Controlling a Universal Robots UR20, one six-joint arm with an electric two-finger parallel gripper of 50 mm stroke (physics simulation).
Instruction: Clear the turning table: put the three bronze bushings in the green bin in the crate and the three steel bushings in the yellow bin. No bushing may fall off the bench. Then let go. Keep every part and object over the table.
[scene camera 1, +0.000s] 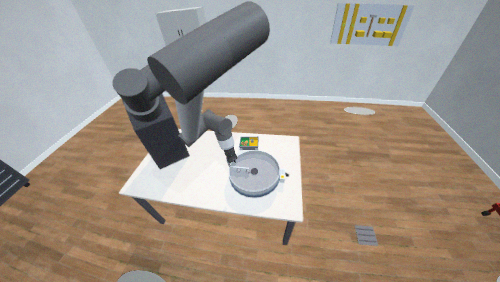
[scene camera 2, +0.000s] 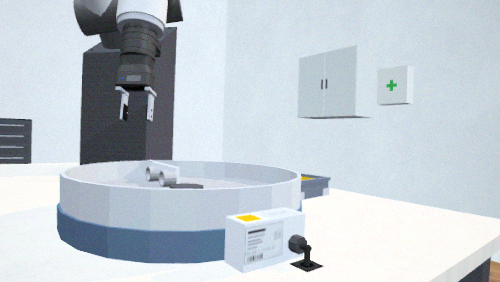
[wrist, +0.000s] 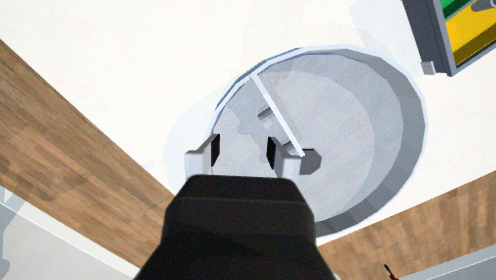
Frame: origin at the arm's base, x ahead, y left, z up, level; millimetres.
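Where they show: gripper, between the fingertips: (scene camera 1: 232, 164) (scene camera 2: 136, 120) (wrist: 243, 145); arm's base, origin of its link: (scene camera 1: 146, 108).
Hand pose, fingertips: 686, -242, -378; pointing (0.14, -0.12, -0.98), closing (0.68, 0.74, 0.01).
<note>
Each offset is from my fingertips to the top centre of the thing, as dx, dy, dz. "spot": to the spot under its first point. Level surfaces: height alone.
My gripper (scene camera 1: 232, 163) (scene camera 2: 137, 118) (wrist: 243, 145) is open and empty, high above the left side of the turning table (scene camera 1: 255, 192) (scene camera 2: 165, 207) (wrist: 416, 112). Two grey steel bushings lie on their sides beside the thin divider (scene camera 2: 165, 169) (wrist: 278, 114): one steel bushing {+31, +30, -99} (scene camera 2: 151, 173) (wrist: 264, 114) further out, one steel bushing {+109, +23, -99} (scene camera 2: 166, 178) (wrist: 288, 145) near the dark hub {+162, +35, -123} (scene camera 1: 254, 171) (wrist: 311, 162). The crate {+89, +404, -134} (scene camera 2: 317, 188) (wrist: 425, 42) stands behind the table. Small orange bronze parts show in its green bin {spot: +42, +394, -154} (scene camera 1: 244, 143); a grey steel bushing {spot: +118, +429, -161} (wrist: 483, 5) shows partly in the yellow bin (scene camera 1: 254, 142) (wrist: 467, 32).
The turning table has a raised round wall. A white labelled box {spot: +393, -14, -125} (scene camera 1: 282, 176) (scene camera 2: 265, 240) with a black knob {spot: +431, +34, -159} (scene camera 2: 297, 244) stands against its outer side. The white bench {dz -184} (scene camera 1: 190, 192) has open edges with wooden floor beyond.
</note>
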